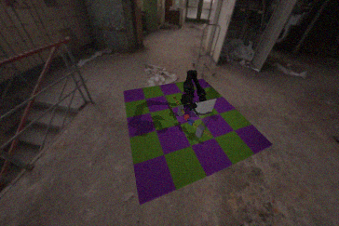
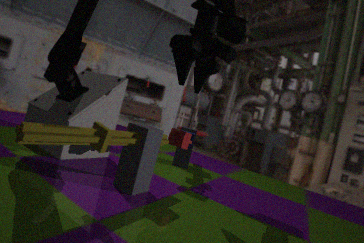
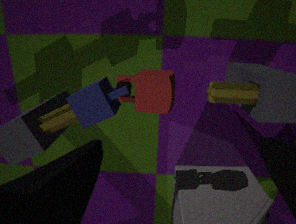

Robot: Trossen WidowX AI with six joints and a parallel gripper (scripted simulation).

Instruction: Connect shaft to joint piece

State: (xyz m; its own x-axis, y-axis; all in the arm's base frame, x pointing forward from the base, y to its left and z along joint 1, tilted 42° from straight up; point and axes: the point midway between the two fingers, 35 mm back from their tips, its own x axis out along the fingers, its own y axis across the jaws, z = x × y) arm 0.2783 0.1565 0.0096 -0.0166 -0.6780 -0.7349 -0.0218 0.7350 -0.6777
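The red square joint piece is 20 mm to the left of my gripper tip and 120 mm below it.
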